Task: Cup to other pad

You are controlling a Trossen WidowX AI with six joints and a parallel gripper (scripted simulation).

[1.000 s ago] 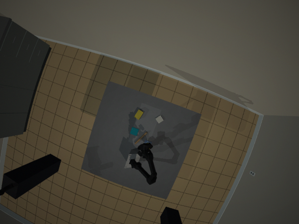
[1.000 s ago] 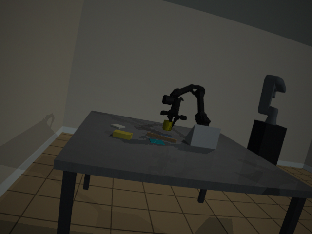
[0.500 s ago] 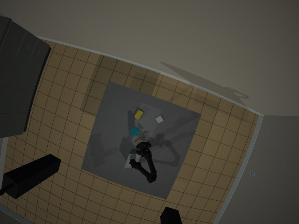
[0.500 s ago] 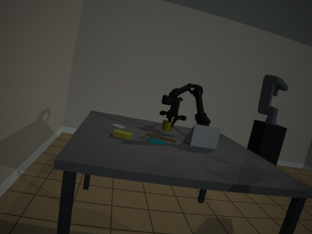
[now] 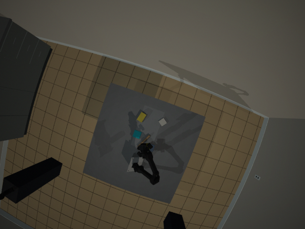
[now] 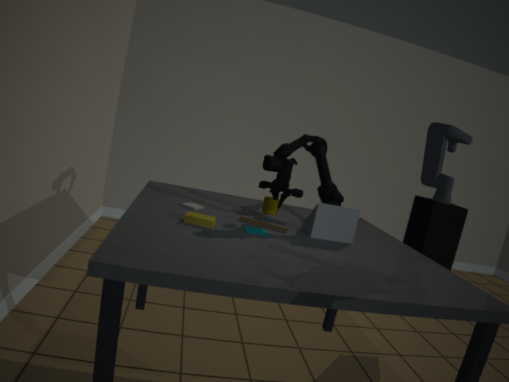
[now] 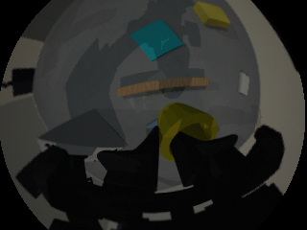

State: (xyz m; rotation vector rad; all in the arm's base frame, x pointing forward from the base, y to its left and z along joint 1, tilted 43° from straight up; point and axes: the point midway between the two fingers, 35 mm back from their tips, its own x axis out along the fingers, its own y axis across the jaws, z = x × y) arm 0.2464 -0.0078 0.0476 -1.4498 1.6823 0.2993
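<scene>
Right now my gripper tip is 90 mm short of the teal pad, 160 mm to the right of it and 90 mm above it. The rest, counted from my gripper tip: yellow cup (20 mm ahead, 20 mm to the right); then brown wooden bar (50 mm ahead, 50 mm to the left, 80 mm below).
</scene>
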